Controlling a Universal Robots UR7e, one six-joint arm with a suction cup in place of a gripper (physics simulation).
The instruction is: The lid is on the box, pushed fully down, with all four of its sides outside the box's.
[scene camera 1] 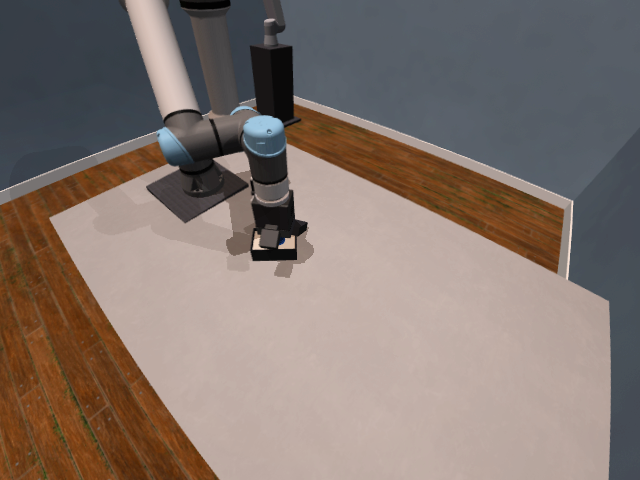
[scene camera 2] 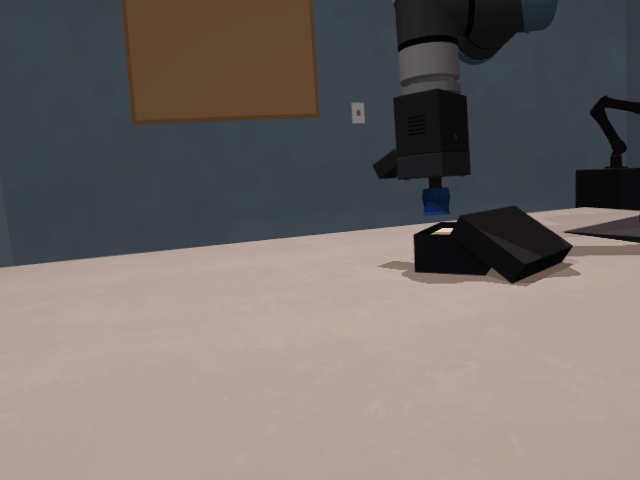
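Observation:
The black box stands upright on the table with its top open and a pale inside showing. The black lid is tilted and leans against the box's side, in scene camera 2 on the right, with its lower edge down on the table. In scene camera 1 most of the lid is hidden behind the tool. My gripper, a blue suction cup, points down a little above the box's open top. It is off, holds nothing and touches neither box nor lid in scene camera 2.
The arm's dark base plate lies behind the box on the pale table top. A black pedestal with another small arm stands farther back. A brown board hangs on the wall.

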